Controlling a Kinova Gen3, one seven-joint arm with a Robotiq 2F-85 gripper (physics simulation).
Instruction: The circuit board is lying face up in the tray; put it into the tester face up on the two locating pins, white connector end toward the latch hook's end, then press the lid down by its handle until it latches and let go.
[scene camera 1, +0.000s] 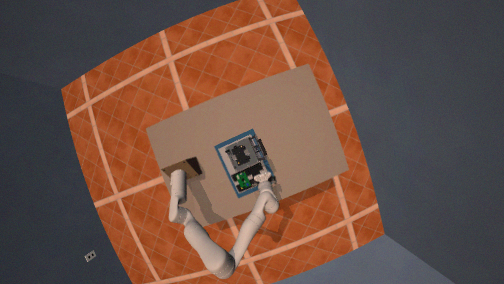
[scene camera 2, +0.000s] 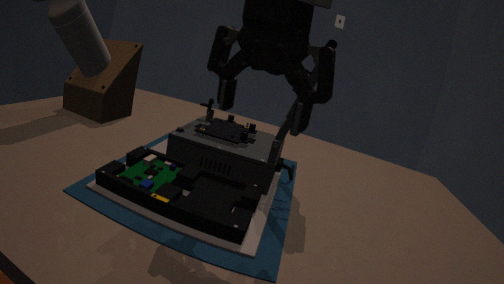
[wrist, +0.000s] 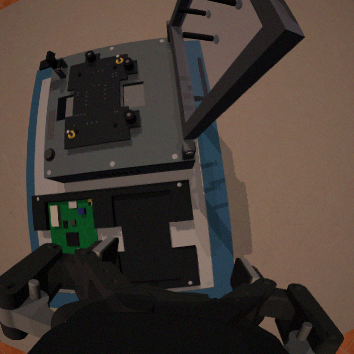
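Pixels of known places: gripper, between the fingertips: (scene camera 2: 258, 120) (wrist: 175, 261); arm's base, origin of its link: (scene camera 1: 179, 174) (scene camera 2: 96, 64).
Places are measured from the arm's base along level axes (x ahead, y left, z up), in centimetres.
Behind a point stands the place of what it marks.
Observation:
The green circuit board (scene camera 1: 243, 180) {y -14.9, x 39.0, z -10.8 cm} (scene camera 2: 150, 172) {y -14.9, x 38.9, z -10.7 cm} (wrist: 75, 227) {y -12.9, x 39.0, z -11.0 cm} lies face up in the left part of the black tray (scene camera 2: 215, 220) {y -18.6, x 52.2, z -10.2 cm} (wrist: 185, 200) {y -7.9, x 53.1, z -10.2 cm}; its white connector (wrist: 54, 216) {y -11.9, x 36.1, z -10.2 cm} is at the left. The grey tester (scene camera 2: 185, 152) {y -6.4, x 39.3, z -9.4 cm} (wrist: 155, 125) {y -0.1, x 49.0, z -7.0 cm} stands behind the tray, its black nest bare. Two locating pins (wrist: 120, 60) {y 8.3, x 43.6, z -6.0 cm} (wrist: 71, 134) {y -2.0, x 39.4, z -5.9 cm} with yellow rings stand at opposite corners. The latch hook (scene camera 2: 209, 111) {y 6.6, x 35.3, z -4.9 cm} (wrist: 52, 62) {y 7.2, x 34.9, z -3.8 cm} is at the left, far edge. The lid (scene camera 2: 287, 126) {y -2.3, x 53.5, z -1.0 cm} (wrist: 230, 90) {y -2.0, x 54.7, z 5.5 cm} stands open on the right. My gripper (scene camera 2: 263, 106) {y -12.8, x 52.3, z 0.8 cm} (wrist: 175, 261) {y -12.8, x 52.3, z 0.8 cm} is open and empty, above the tray's right side; its left finger hides the board's lower part.
Tester and tray stand on a white plate (wrist: 205, 270) {y -16.9, x 56.5, z -12.4 cm} over a blue mat (scene camera 2: 270, 265) {y -19.2, x 60.0, z -12.8 cm} (wrist: 220, 200) {y -7.5, x 57.8, z -12.8 cm}. A brown wedge block (scene camera 1: 190, 165) {y 4.2, x 10.1, z 2.9 cm} (scene camera 2: 112, 75) {y -0.4, x 9.0, z -1.6 cm} bears the arm's base at the left. The raised lid's handle (scene camera 2: 331, 44) {y 1.3, x 56.6, z 13.7 cm} is partly behind a gripper finger.

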